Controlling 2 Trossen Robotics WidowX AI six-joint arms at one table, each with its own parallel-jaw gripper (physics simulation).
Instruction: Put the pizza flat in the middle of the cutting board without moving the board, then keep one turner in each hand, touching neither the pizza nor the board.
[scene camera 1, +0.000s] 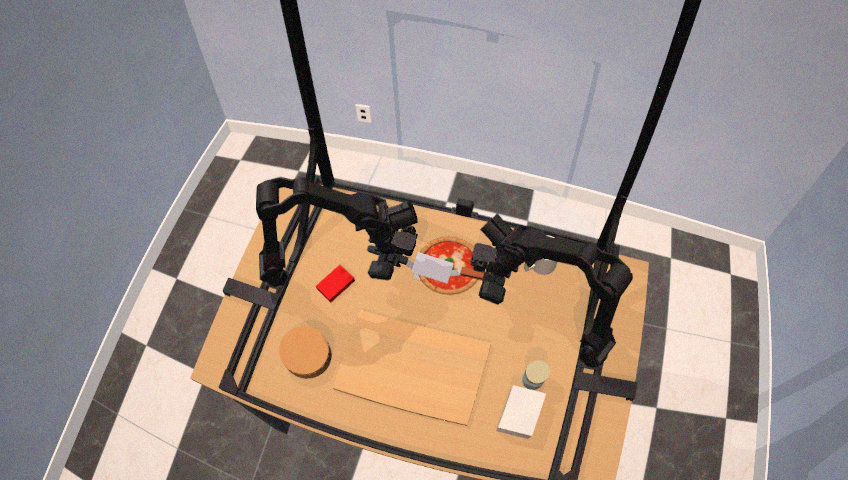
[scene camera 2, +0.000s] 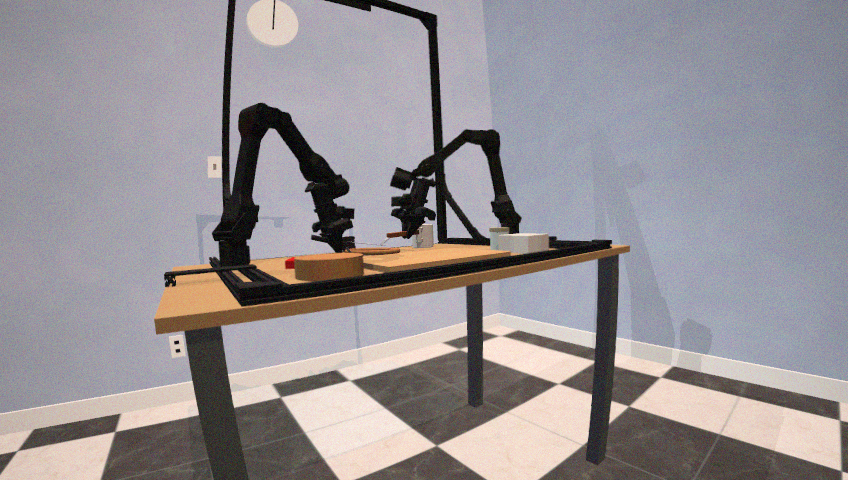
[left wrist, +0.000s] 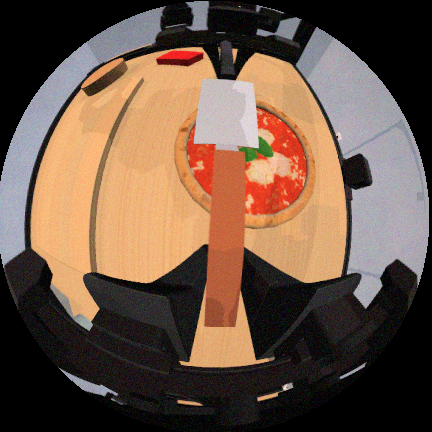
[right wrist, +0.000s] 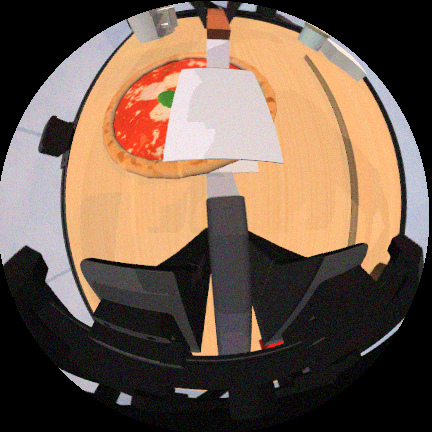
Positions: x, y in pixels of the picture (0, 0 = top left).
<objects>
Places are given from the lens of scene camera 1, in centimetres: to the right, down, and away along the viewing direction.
my left gripper (scene camera 1: 484, 279): 16, 10, 142
my right gripper (scene camera 1: 400, 263): -7, 6, 148
pizza (scene camera 1: 455, 250): 9, 3, 151
brown-handled turner (scene camera 1: 428, 266): 1, 7, 145
</objects>
